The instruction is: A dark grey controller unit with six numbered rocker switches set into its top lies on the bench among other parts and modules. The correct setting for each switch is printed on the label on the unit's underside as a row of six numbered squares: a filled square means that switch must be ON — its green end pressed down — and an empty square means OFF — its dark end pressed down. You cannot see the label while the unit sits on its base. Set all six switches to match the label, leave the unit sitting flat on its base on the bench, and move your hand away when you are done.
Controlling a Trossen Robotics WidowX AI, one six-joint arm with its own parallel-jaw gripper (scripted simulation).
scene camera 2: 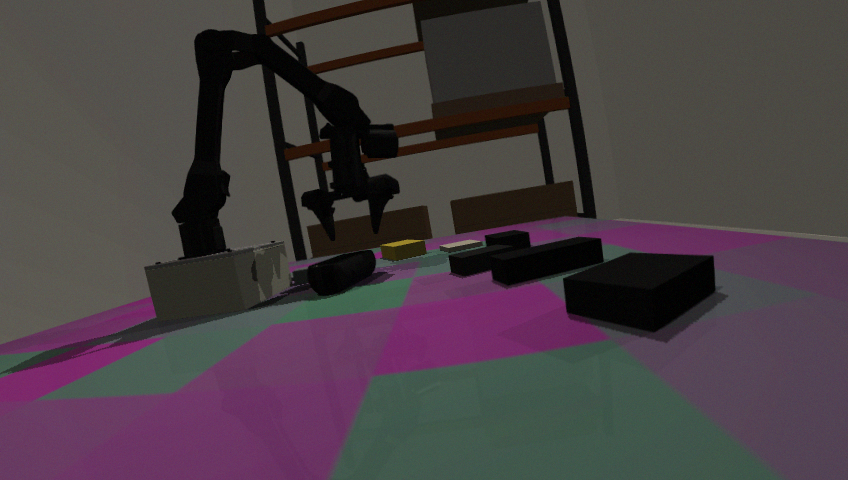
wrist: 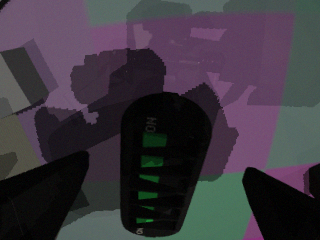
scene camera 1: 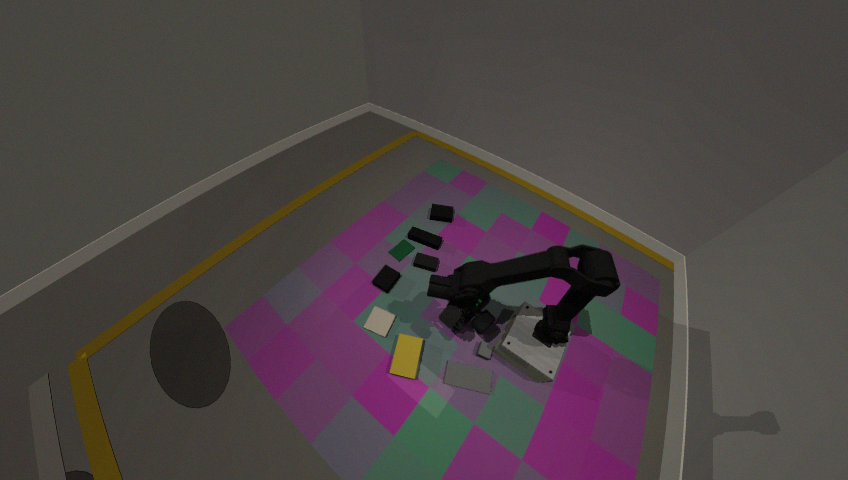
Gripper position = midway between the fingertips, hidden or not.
My gripper (scene camera 2: 353, 237) is open, holding nothing. Further things: a yellow block (scene camera 1: 406, 355) and a grey plate (scene camera 1: 478, 379).
My gripper also shows in the wrist view (wrist: 168, 167) and in scene camera 1 (scene camera 1: 462, 309). The wrist view does not show the yellow block: it is out of frame.
